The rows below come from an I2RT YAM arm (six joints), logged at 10 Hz.
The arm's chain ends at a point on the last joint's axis. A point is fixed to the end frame.
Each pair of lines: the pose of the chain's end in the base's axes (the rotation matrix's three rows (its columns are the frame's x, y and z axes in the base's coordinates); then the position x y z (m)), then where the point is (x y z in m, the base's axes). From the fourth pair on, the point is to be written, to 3 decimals.
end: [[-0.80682 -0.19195 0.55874], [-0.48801 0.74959 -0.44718], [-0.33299 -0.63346 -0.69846]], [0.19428 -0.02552 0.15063]
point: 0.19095 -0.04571 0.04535
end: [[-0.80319 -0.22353 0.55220], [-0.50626 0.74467 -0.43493], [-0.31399 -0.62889 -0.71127]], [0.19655 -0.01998 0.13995]
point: 0.19121 -0.04031 0.03478
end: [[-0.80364 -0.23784 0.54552], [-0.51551 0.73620 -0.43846], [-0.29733 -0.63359 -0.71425]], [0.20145 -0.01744 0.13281]
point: 0.19480 -0.03893 0.02794
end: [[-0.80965 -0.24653 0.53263], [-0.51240 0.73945 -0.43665], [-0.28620 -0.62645 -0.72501]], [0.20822 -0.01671 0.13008]
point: 0.200 -0.038 0.025
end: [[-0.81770 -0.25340 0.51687], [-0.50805 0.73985 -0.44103], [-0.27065 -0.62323 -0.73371]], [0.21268 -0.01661 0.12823]
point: 0.202 -0.038 0.024
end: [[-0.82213 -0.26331 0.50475], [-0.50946 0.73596 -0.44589], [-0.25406 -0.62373 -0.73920]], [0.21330 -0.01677 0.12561]
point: 0.201 -0.039 0.021
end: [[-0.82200 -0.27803 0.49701], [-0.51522 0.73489 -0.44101], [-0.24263 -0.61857 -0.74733]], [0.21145 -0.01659 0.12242]
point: 0.198 -0.038 0.018
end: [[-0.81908 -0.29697 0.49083], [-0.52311 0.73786 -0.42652], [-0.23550 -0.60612 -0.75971]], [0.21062 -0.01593 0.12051]
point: 0.196 -0.037 0.016
